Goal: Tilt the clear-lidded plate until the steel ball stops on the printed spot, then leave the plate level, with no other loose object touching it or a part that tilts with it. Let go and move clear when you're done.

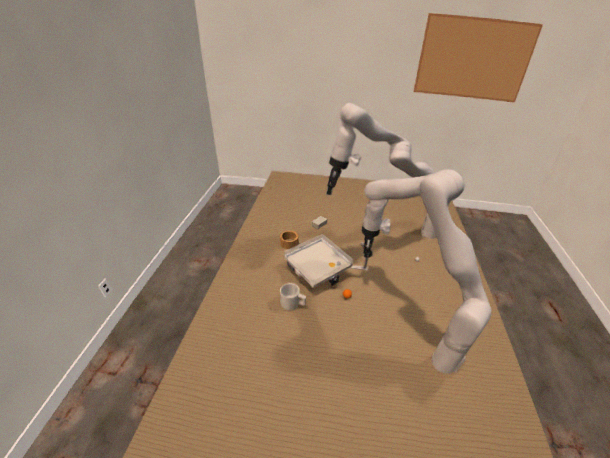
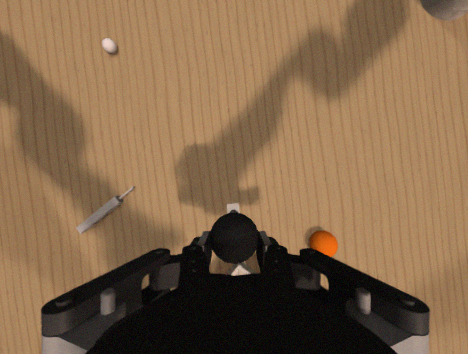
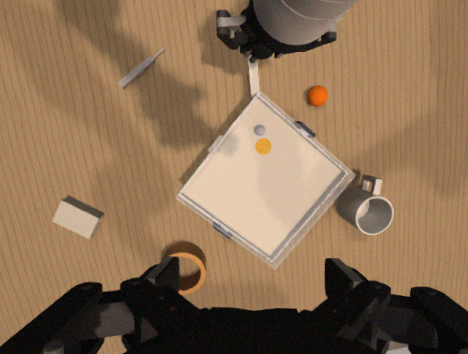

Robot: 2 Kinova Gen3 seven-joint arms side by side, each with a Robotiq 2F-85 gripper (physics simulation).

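The clear-lidded plate point(image 1: 311, 260) point(image 3: 240, 185) stands raised above the table; any slight tilt is hard to tell. The steel ball point(image 1: 338, 263) point(image 3: 259, 130) lies inside, beside the orange printed spot point(image 1: 331, 265) point(image 3: 263, 146), off its centre toward the plate corner with the arm. A pale arm point(image 1: 357, 267) point(image 3: 254, 77) runs from that corner to a post with a black knob point(image 2: 234, 232). My left gripper point(image 1: 367, 254) point(image 2: 234, 242) point(image 3: 261, 50) is shut on the black knob. My right gripper point(image 1: 329, 192) point(image 3: 251, 273) is open and empty, high above the table.
A grey mug point(image 1: 289, 297) point(image 3: 350, 202) and an orange-brown ring point(image 1: 289, 241) point(image 3: 202, 272) stand close to the plate. An orange ball point(image 1: 347, 294) point(image 2: 324, 243) point(image 3: 317, 95), a pale block point(image 1: 320, 222) point(image 3: 77, 218), a grey tool point(image 2: 100, 215) point(image 3: 137, 71) and a white egg-shaped object point(image 1: 417, 259) point(image 2: 109, 46) lie around.
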